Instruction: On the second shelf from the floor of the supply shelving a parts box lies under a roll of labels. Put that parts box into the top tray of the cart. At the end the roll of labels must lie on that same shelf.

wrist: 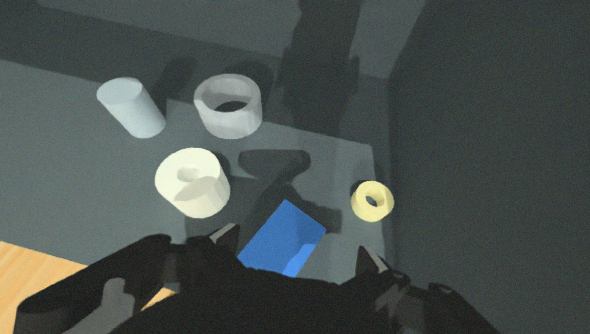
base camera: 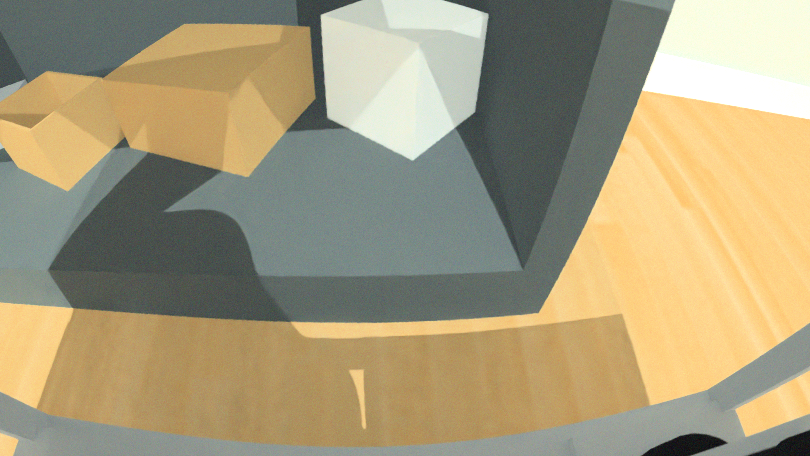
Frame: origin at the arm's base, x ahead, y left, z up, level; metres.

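Seen in the pictures: gripper, between the fingertips: (wrist: 296, 248).
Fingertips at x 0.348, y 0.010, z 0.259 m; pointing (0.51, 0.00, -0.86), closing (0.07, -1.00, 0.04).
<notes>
Pixels of each thing's top centre, then the offset from my fingertips to it. Level surfaces: height alone.
- blue parts box, centre of its top: (wrist: 281, 245) dy +0.015, dx +0.014, dz -0.083 m
- grey shelf board, height of its surface: dz -0.122 m
- thick cream roll, centre of its top: (wrist: 188, 172) dy +0.139, dx +0.062, dz -0.062 m
- white cylinder, centre of its top: (wrist: 119, 90) dy +0.279, dx +0.151, dz -0.052 m
- wide pale ring, centre of its top: (wrist: 227, 94) dy +0.154, dx +0.208, dz -0.075 m
- small yellow ring, centre of its top: (wrist: 374, 197) dy -0.089, dx +0.105, dz -0.098 m
- white box, centre of its top: (base camera: 406, 11) dy -0.044, dx +0.162, dz -0.450 m
In the wrist view a blue parts box (wrist: 280, 232) lies on the grey shelf board (wrist: 75, 150), turned at an angle, with its near end hidden behind the gripper body. No roll lies on its visible part. A thick cream roll (wrist: 210, 197), which looks like the roll of labels, lies on the same board to the left of the box, apart from it. My gripper (wrist: 296, 248) is open and empty above the box, the box showing between its fingertips. The gap in height is hard to tell. The cart does not show in either view.
A white cylinder (wrist: 135, 112), a wide pale ring (wrist: 232, 125) and a small yellow ring (wrist: 372, 214) stand on this shelf. A dark side wall (wrist: 490, 150) rises at right. In the base camera view cardboard boxes (base camera: 175, 113) (base camera: 79, 130) and a white box (base camera: 368, 79) stand in the shelving.
</notes>
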